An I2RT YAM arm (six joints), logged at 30 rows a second.
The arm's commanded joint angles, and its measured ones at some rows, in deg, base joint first. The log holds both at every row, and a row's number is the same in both.
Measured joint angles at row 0: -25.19, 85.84, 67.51, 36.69, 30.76, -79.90
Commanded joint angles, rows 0 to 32: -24.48, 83.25, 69.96, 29.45, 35.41, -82.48; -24.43, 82.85, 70.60, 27.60, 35.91, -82.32; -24.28, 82.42, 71.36, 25.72, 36.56, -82.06; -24.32, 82.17, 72.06, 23.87, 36.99, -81.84; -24.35, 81.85, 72.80, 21.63, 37.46, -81.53; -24.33, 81.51, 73.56, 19.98, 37.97, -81.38; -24.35, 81.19, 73.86, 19.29, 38.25, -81.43; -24.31, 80.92, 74.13, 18.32, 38.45, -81.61; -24.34, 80.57, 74.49, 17.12, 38.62, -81.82; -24.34, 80.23, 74.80, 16.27, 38.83, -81.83; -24.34, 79.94, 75.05, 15.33, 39.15, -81.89; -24.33, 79.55, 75.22, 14.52, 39.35, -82.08; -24.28, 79.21, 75.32, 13.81, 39.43, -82.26; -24.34, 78.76, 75.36, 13.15, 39.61, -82.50; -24.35, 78.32, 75.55, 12.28, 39.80, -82.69; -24.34, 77.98, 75.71, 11.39, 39.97, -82.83; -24.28, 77.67, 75.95, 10.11, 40.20, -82.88; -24.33, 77.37, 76.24, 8.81, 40.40, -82.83; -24.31, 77.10, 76.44, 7.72, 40.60, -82.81; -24.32, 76.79, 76.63, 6.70, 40.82, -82.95; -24.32, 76.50, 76.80, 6.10, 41.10, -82.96; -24.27, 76.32, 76.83, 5.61, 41.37, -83.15; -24.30, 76.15, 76.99, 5.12, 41.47, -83.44; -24.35, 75.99, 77.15, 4.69, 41.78, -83.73; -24.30, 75.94, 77.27, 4.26, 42.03, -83.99; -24.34, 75.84, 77.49, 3.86, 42.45, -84.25; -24.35, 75.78, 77.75, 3.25, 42.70, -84.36; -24.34, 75.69, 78.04, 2.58, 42.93, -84.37; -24.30, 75.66, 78.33, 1.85, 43.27, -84.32; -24.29, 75.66, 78.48, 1.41, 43.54, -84.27; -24.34, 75.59, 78.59, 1.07, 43.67, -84.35; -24.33, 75.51, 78.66, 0.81, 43.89, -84.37; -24.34, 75.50, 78.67, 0.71, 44.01, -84.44
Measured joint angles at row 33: -24.62, 77.69, 75.88, 0.47, 41.63, -83.42
